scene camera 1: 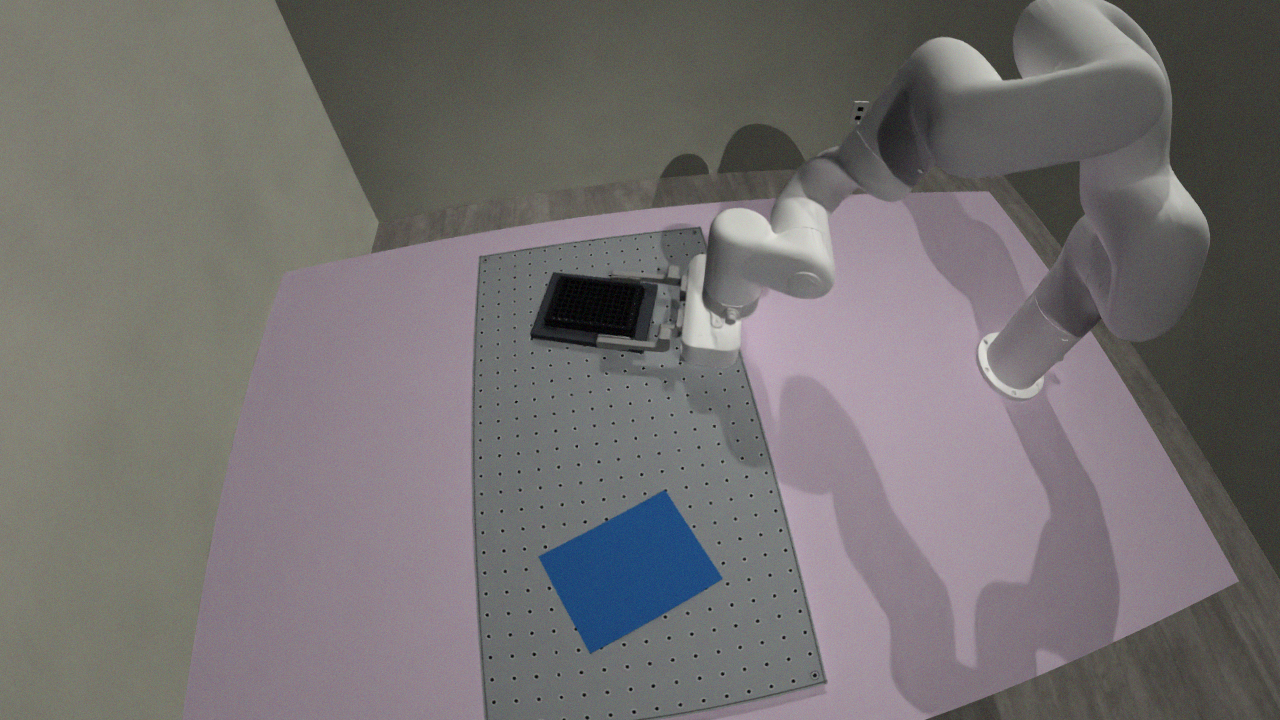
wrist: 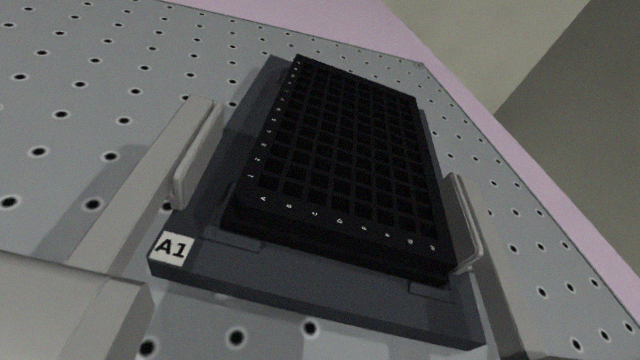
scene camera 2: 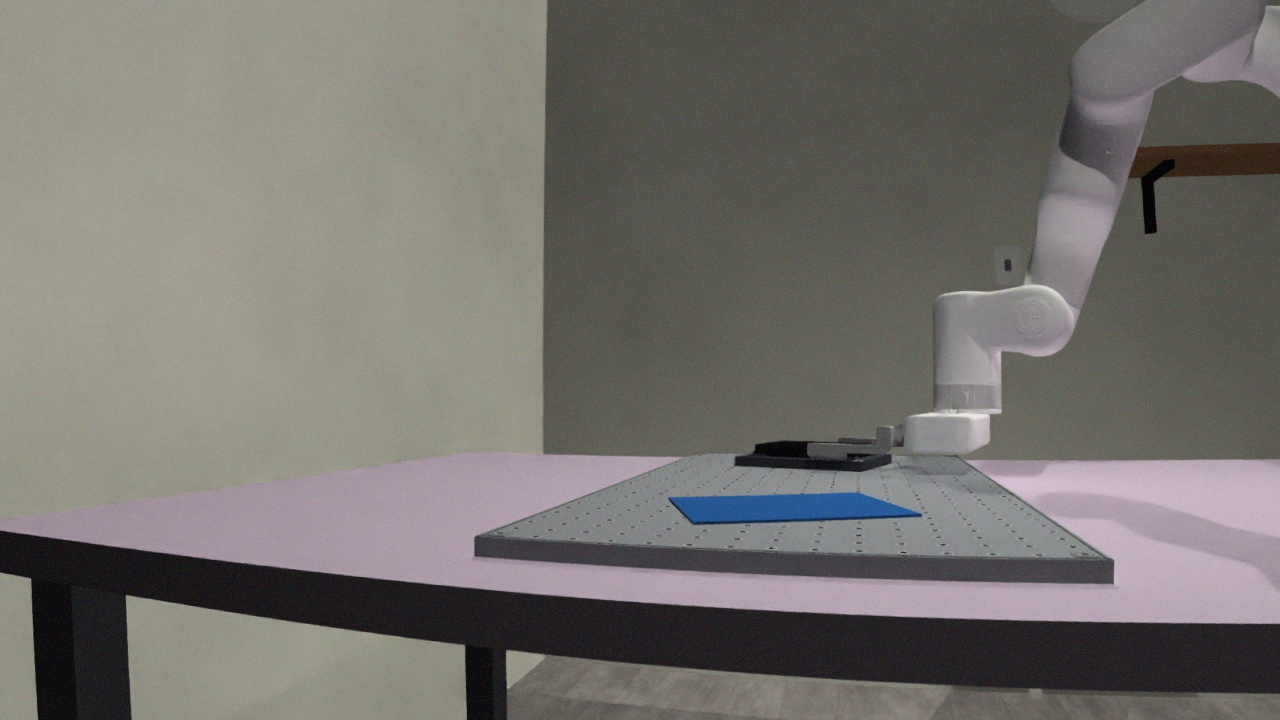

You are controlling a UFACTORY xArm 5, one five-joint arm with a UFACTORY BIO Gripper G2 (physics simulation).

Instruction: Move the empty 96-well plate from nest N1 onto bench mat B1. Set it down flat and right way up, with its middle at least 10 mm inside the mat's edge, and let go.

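Frame: origin at the arm's base, x right, y ahead, z up, level; millimetres.
Seen in the pictures: end effector, tool point: [scene camera 1: 620, 309] [wrist: 337, 188] [scene camera 2: 842, 448]; arm's base, origin of the base link: [scene camera 1: 1008, 367].
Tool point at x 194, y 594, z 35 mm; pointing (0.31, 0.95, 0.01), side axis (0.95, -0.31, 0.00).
Pixels of each thing's top centre, then the offset from my tool point to it. Level surfaces: height alone.
- black 96-well plate, middle of its top: [wrist: 355, 130] [scene camera 2: 814, 443] [scene camera 1: 594, 301] dy +34, dx +19, dz +4 mm
- dark grey nest, middle of its top: [wrist: 348, 147] [scene camera 2: 814, 452] [scene camera 1: 594, 306] dy +34, dx +19, dz -8 mm
- blue bench mat, its level: dz -20 mm
- perforated grey board, its level: dz -22 mm
- pink table, its level: dz -35 mm
The black 96-well plate [scene camera 1: 590, 304] [scene camera 2: 780, 448] [wrist: 345, 150] sits flat and right way up in the dark grey nest [scene camera 1: 647, 311] [scene camera 2: 778, 462] [wrist: 300, 280], whose corner label reads A1. My gripper [scene camera 1: 606, 308] [scene camera 2: 825, 445] [wrist: 330, 187] is low at the nest, partly open, one finger along each long side of the plate. In the wrist view a gap shows between the left finger pad and the plate; the right pad is close to the plate's side, and contact there cannot be told. The blue bench mat [scene camera 1: 631, 571] [scene camera 2: 792, 507] lies flat, apart from the nest.
The perforated grey board [scene camera 1: 572, 429] [scene camera 2: 1002, 528] [wrist: 60, 135] carries the nest and the mat. It lies on the pink table [scene camera 1: 358, 447] [scene camera 2: 358, 510]. The arm's base [scene camera 1: 1011, 371] stands on the table to the right in scene camera 1.
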